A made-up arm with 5 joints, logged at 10 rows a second.
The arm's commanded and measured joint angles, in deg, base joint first. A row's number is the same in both.
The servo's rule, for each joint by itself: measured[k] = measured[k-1] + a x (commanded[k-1-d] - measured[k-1]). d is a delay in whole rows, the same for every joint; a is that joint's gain. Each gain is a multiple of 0.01, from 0.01 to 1. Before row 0 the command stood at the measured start. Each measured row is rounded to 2 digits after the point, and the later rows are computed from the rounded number. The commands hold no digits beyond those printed.
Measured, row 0:
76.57 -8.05 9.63 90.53 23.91
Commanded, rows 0 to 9:
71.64 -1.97 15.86 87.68 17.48
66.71 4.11 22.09 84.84 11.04
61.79 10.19 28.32 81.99 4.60
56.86 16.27 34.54 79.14 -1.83
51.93 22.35 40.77 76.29 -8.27
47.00 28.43 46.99 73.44 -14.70
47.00 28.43 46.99 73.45 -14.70
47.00 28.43 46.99 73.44 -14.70
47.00 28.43 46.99 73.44 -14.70
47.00 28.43 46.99 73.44 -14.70
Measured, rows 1 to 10:
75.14 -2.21 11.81 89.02 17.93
72.70 3.86 15.41 86.80 11.52
69.54 9.94 19.93 84.25 5.08
65.86 16.02 25.04 81.54 -1.35
61.82 22.10 30.55 78.76 -7.79
57.52 28.18 36.30 75.94 -14.22
54.47 28.42 40.04 74.62 -14.67
52.30 28.43 42.47 73.99 -14.70
50.76 28.43 44.05 73.70 -14.70
49.67 28.43 45.08 73.56 -14.70
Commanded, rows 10 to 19:
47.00 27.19 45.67 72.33 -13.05
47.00 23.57 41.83 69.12 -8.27
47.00 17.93 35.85 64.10 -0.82
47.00 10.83 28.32 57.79 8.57
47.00 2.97 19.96 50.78 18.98
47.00 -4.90 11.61 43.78 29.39
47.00 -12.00 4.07 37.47 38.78
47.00 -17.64 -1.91 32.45 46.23
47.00 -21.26 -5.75 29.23 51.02
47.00 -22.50 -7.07 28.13 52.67
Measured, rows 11 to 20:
48.90 27.24 45.29 72.91 -13.17
48.35 23.72 44.08 70.90 -8.61
47.96 18.16 41.20 67.30 -1.37
47.68 11.12 36.69 62.26 7.87
47.48 3.30 30.83 56.18 18.20
47.34 -4.57 24.10 49.61 28.61
47.24 -11.70 17.09 43.18 38.07
47.17 -17.40 10.44 37.49 45.66
47.12 -21.11 4.77 33.11 50.64
47.09 -22.44 0.63 30.47 52.53

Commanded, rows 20 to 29:
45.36 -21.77 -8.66 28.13 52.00
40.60 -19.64 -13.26 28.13 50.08
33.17 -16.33 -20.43 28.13 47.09
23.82 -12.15 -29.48 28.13 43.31
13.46 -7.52 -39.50 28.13 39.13
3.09 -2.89 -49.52 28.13 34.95
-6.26 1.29 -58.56 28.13 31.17
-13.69 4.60 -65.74 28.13 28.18
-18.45 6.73 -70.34 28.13 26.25
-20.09 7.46 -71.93 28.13 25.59
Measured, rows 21 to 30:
46.59 -21.80 -2.62 29.23 52.04
44.85 -19.73 -6.34 28.65 50.22
41.46 -16.47 -11.27 28.37 47.31
36.34 -12.32 -17.64 28.24 43.59
29.70 -7.71 -25.29 28.18 39.44
21.98 -3.08 -33.77 28.15 35.26
13.79 1.12 -42.45 28.14 31.46
5.82 4.46 -50.60 28.13 28.41
-1.22 6.64 -57.51 28.13 26.40
-6.69 7.43 -62.56 28.13 25.65

